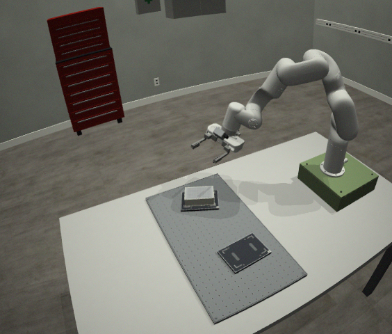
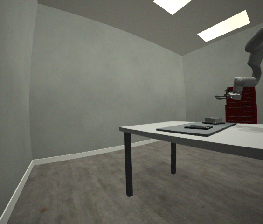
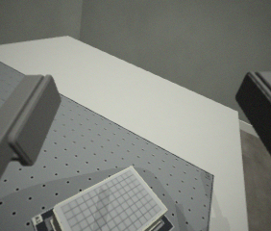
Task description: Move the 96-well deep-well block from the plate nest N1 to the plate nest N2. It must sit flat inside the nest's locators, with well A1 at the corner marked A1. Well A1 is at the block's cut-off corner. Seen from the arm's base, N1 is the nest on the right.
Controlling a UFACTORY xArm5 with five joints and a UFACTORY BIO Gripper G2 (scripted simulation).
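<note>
Right now the white 96-well deep-well block is 5 cm ahead of my hand and 21 cm below it.
</note>
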